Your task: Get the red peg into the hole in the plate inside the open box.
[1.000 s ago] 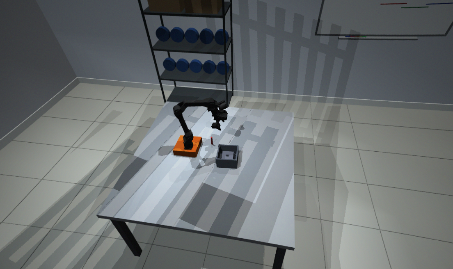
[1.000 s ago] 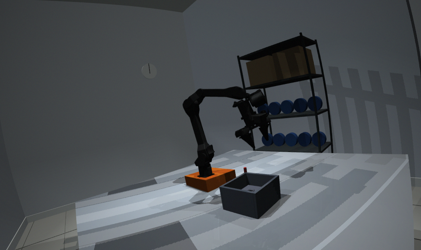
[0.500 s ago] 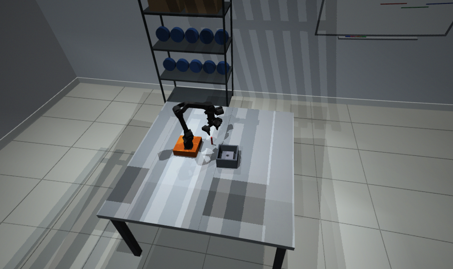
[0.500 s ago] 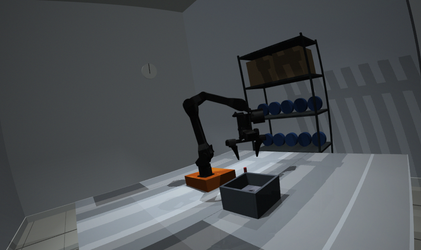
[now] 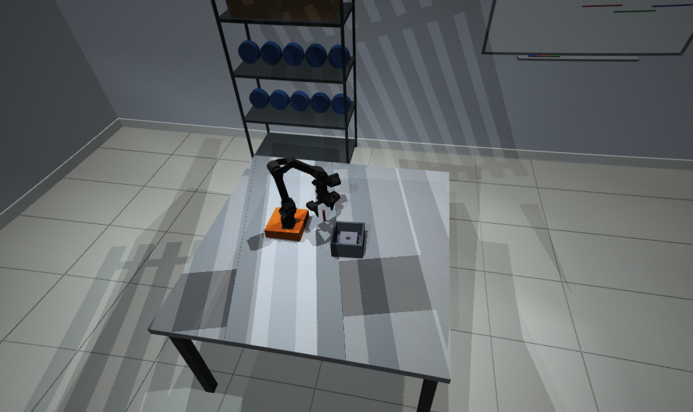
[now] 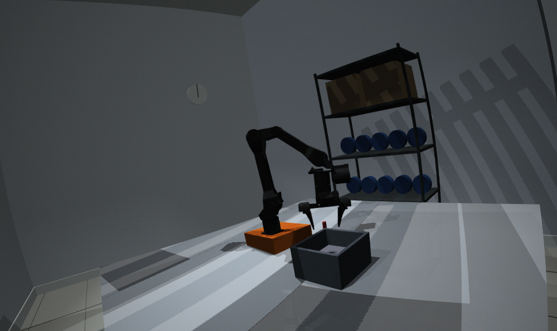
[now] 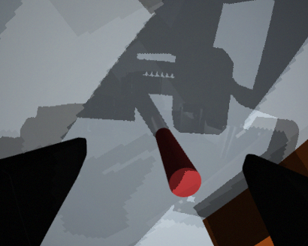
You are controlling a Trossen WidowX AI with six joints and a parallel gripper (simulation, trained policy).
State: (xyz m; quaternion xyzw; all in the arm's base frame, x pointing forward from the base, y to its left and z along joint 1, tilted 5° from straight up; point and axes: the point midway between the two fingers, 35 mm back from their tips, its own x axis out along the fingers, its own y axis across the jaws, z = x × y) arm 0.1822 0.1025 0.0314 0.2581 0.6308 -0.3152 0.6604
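Right now my gripper tip is 1 cm past the red peg and 2 cm above it. From my gripper tip the other things lie so: light plate: 15 cm ahead, 18 cm to the right, 1 cm below; dark box: 15 cm ahead, 18 cm to the right, 3 cm below.
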